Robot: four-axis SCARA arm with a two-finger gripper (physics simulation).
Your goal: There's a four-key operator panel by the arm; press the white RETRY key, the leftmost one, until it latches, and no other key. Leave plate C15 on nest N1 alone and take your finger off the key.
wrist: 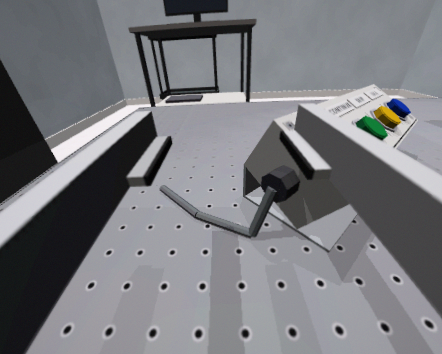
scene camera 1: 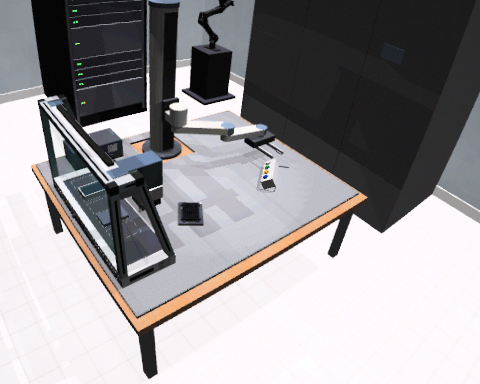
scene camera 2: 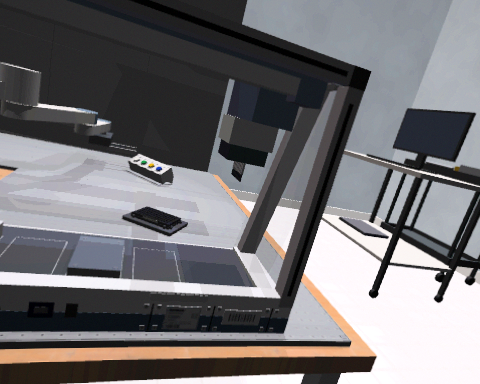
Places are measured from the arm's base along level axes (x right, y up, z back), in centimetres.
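Pixels of known places: gripper, fingertip midpoint: [wrist: 225, 124] [scene camera 1: 277, 155] [scene camera 2: 136, 151]; arm's base at its link origin: [scene camera 1: 162, 149].
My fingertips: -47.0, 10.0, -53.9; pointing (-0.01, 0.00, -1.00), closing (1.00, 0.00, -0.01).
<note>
Ahead of a thing's pixels: the offset from my fingertips to its top centre, as dx, dy, dz. "spot": to the spot under its first point.
The key panel {+12.8, -0.3, -7.4} [scene camera 1: 272, 168] [scene camera 2: 148, 172] [wrist: 262, 150] is a white sloped box. Its white RETRY key {+8.5, -1.3, -0.9} [scene camera 1: 268, 163] [scene camera 2: 136, 160] is at the end nearest my gripper; in the wrist view the right finger hides it. Whether it is latched cannot be told. My gripper [scene camera 1: 277, 154] [scene camera 2: 135, 149] [wrist: 225, 124] is shut to a narrow stance, a gap left between its parallel fingers and nothing in it. It is near the RETRY end; contact cannot be judged. A black plate [scene camera 1: 190, 211] [scene camera 2: 155, 217], apparently C15, sits on a dark nest; labels are unreadable.
Green {+12.3, -1.3, -4.1} [scene camera 1: 267, 167] [scene camera 2: 144, 162] [wrist: 372, 128], yellow {+16.1, -1.3, -7.4} [scene camera 1: 266, 172] [scene camera 2: 151, 165] [wrist: 387, 116] and blue {+19.9, -1.3, -10.6} [scene camera 1: 265, 177] [scene camera 2: 159, 169] [wrist: 400, 107] keys follow RETRY. A grey cable {spot: -0.5, -8.1, +0.4} [wrist: 222, 223] leaves the panel's end. A gantry machine {spot: +116.7, +20.5, -31.1} [scene camera 1: 117, 235] [scene camera 2: 320, 190] stands along one table side.
</note>
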